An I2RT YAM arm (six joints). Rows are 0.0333 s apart.
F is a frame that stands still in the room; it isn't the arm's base.
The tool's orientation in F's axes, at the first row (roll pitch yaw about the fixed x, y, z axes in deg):
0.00 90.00 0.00
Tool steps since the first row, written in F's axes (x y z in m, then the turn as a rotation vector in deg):
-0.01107 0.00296 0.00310 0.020 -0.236 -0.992
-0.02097 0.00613 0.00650 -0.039 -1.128 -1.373
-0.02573 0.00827 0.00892 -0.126 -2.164 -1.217
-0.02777 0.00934 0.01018 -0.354 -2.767 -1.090
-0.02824 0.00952 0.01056 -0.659 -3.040 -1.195
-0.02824 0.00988 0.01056 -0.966 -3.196 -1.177
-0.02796 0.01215 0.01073 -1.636 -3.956 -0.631
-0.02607 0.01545 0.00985 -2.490 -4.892 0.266
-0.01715 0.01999 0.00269 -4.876 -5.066 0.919
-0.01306 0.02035 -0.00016 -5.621 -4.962 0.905
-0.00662 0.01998 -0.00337 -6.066 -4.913 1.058
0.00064 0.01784 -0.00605 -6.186 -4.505 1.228
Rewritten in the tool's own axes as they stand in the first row. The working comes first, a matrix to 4 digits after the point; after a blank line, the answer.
The tool's axes in the first row as the columns of a matrix, in F's axes (used below as rounded here):
0.0000 0.0000 1.0000
0.0000 1.0000 0.0000
-1.0000 0.0000 0.0000

-0.00310 0.00296 -0.01107 0.992 -0.236 0.020
-0.00650 0.00613 -0.02097 1.373 -1.128 -0.039
-0.00892 0.00827 -0.02573 1.217 -2.164 -0.126
-0.01018 0.00934 -0.02777 1.090 -2.767 -0.354
-0.01056 0.00952 -0.02824 1.195 -3.040 -0.659
-0.01056 0.00988 -0.02824 1.177 -3.196 -0.966
-0.01073 0.01215 -0.02796 0.631 -3.956 -1.636
-0.00985 0.01545 -0.02607 -0.266 -4.892 -2.490
-0.00269 0.01999 -0.01715 -0.919 -5.066 -4.876
0.00016 0.02035 -0.01306 -0.905 -4.962 -5.621
0.00337 0.01998 -0.00662 -1.058 -4.913 -6.066
0.00605 0.01784 0.00064 -1.228 -4.505 -6.186

